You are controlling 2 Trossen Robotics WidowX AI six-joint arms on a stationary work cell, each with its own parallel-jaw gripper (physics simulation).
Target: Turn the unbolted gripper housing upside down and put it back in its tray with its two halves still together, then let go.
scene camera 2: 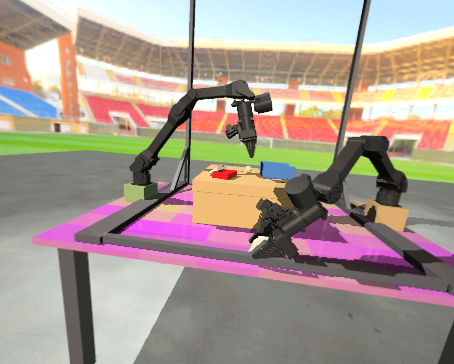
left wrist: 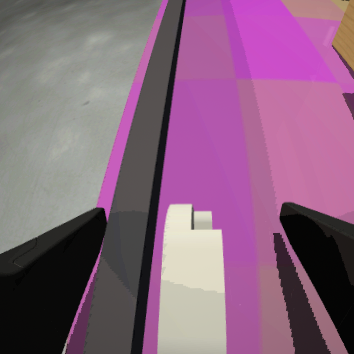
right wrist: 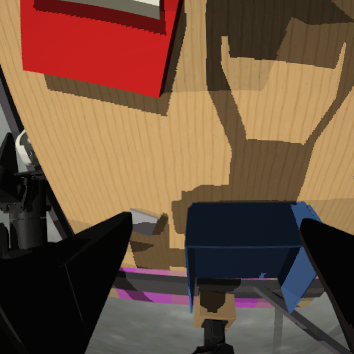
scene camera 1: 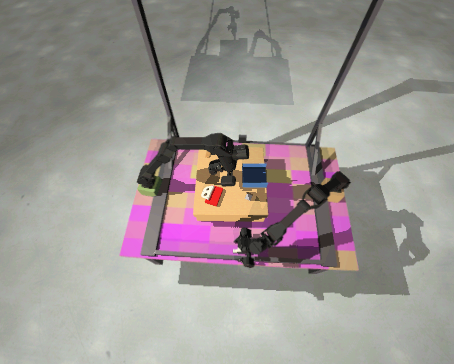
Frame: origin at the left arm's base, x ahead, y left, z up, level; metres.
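Where they show: left gripper, between the fingertips: (scene camera 2: 250,249) (left wrist: 194,213) (scene camera 1: 234,250); right gripper, between the fingertips: (scene camera 2: 252,157) (right wrist: 217,223) (scene camera 1: 233,177); left arm's base, origin of its link: (scene camera 2: 386,203) (right wrist: 213,323); right arm's base, origin of its link: (scene camera 2: 141,183) (scene camera 1: 148,182).
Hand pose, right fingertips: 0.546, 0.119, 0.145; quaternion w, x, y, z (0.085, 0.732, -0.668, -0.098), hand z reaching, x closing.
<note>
Each offset is from my right fingertips to the top centre of the thing, as dx, dy, dz.
A cream-white housing part @(-0.089, +0.294, -0.182) (scene camera 1: 237,250) (scene camera 2: 258,244) (left wrist: 194,285) rests on the table beside the front frame rail. Whether it is one half or both is unclear. My left gripper (scene camera 1: 242,249) (scene camera 2: 256,250) (left wrist: 194,213) is open and low, with its fingers on either side of this part, apart from it. A red tray @(+0.083, +0.085, -0.053) (scene camera 1: 215,198) (scene camera 2: 225,174) (right wrist: 95,60) on the wooden block holds a white part @(+0.120, +0.077, -0.039) (scene camera 1: 206,192) (right wrist: 145,7) with two dark holes. My right gripper (scene camera 1: 228,180) (scene camera 2: 251,154) (right wrist: 217,223) is open and empty, above the block.
A blue open box @(-0.098, -0.052, -0.020) (scene camera 1: 254,186) (scene camera 2: 278,170) (right wrist: 300,270) stands on the wooden block @(+0.020, -0.033, -0.073) (scene camera 1: 231,206) (scene camera 2: 225,205), right of the red tray in scene camera 1. A small grey piece @(-0.085, +0.059, -0.070) (scene camera 1: 249,196) (right wrist: 144,221) lies near it. A dark frame rail (scene camera 1: 200,254) (left wrist: 145,125) runs along the table edge.
</note>
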